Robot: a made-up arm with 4 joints. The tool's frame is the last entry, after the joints.
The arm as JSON. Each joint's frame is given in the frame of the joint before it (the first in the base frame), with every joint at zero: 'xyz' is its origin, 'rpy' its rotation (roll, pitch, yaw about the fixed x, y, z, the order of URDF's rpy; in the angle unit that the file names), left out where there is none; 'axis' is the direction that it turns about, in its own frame. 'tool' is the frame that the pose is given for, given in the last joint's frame.
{
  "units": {
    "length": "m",
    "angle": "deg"
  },
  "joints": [
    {
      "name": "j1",
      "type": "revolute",
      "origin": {
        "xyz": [
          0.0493,
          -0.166,
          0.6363
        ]
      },
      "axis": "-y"
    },
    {
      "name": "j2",
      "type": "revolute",
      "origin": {
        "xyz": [
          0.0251,
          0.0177,
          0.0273
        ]
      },
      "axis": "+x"
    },
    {
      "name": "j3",
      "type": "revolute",
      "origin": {
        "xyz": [
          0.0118,
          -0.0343,
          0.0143
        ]
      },
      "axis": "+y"
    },
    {
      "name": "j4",
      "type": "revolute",
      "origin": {
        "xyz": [
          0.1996,
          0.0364,
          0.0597
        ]
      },
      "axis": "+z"
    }
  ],
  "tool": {
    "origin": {
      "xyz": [
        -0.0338,
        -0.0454,
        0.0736
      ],
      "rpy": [
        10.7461,
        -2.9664,
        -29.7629
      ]
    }
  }
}
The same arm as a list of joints. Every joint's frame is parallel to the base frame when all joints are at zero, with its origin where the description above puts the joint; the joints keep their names.
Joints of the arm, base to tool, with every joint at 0 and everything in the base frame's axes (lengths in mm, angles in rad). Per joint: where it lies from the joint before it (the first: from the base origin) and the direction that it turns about. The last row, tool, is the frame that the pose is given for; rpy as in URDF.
j1: xyz 49.3 -166 636.3 axis 0 -1 0
j2: xyz 25.1 17.7 27.3 axis 1 0 0
j3: xyz 11.8 -34.3 14.3 axis 0 1 0
j4: xyz 199.6 36.4 59.7 axis 0 0 1
tool: xyz -33.8 -45.4 73.6 rpy 0.1876 -0.0518 -0.5195

